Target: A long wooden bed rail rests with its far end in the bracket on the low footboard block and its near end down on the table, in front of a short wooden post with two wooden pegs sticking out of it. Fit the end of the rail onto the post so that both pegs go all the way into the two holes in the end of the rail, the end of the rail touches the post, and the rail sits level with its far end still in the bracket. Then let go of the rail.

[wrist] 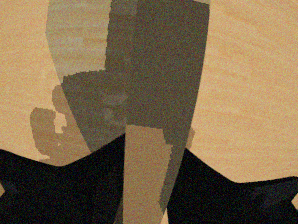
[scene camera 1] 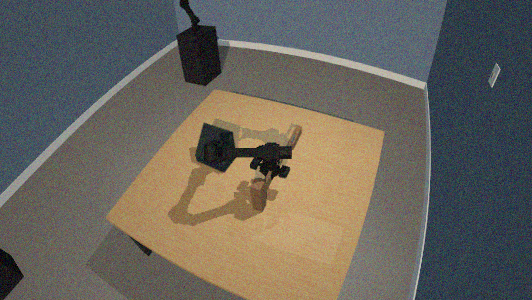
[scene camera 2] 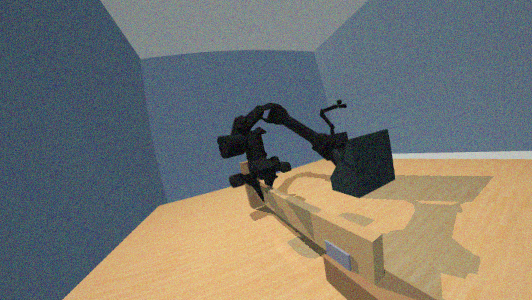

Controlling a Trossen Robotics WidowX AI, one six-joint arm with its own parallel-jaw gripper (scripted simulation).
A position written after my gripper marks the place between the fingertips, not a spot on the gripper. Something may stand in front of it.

I see my gripper [scene camera 2: 266, 199].
My gripper is seen too in the wrist view [wrist: 148, 139].
